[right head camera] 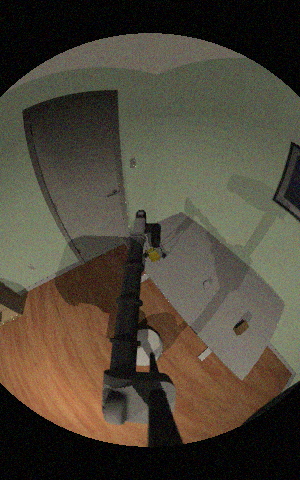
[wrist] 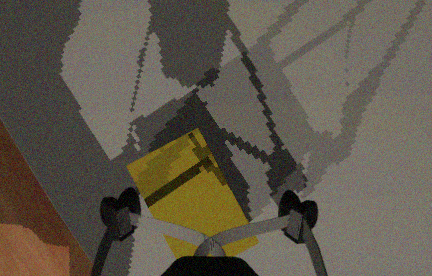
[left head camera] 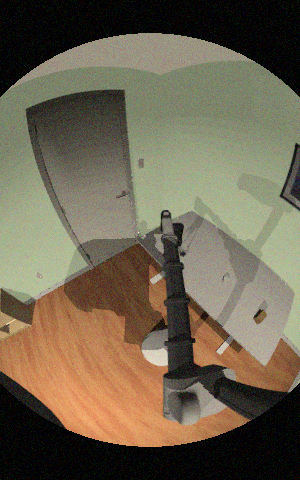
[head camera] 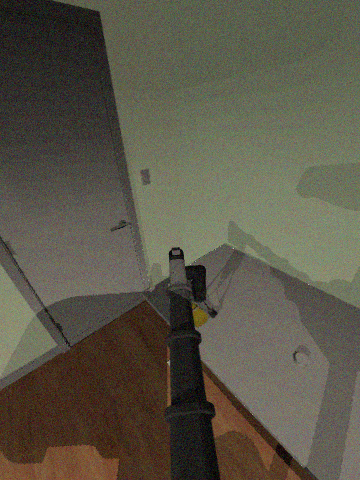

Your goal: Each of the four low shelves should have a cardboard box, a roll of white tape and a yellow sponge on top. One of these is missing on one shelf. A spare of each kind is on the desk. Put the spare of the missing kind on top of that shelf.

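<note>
The yellow sponge (head camera: 200,318) (right head camera: 153,257) (wrist: 192,192) lies on the far left part of the grey desk (head camera: 250,330) (left head camera: 210,275) (right head camera: 187,280) (wrist: 380,200). My gripper (head camera: 202,311) (right head camera: 155,254) (wrist: 209,206) is open above it, pointing down, with its fingertips apart on either side of the sponge and bare desk showing beside them in the wrist view. The roll of white tape (head camera: 296,357) (left head camera: 225,276) (right head camera: 205,284) lies mid-desk. The small brown cardboard box (left head camera: 260,316) (right head camera: 241,328) stands near the desk's right end. The arm hides the sponge in the left head view.
Part of a low wooden shelf (left head camera: 15,322) (right head camera: 9,315) shows at the far left. A white round object (left head camera: 154,350) (right head camera: 150,345) is on the floor beside the desk. A closed door (head camera: 55,150) (left head camera: 82,170) (right head camera: 75,170) is in the wall at the back left.
</note>
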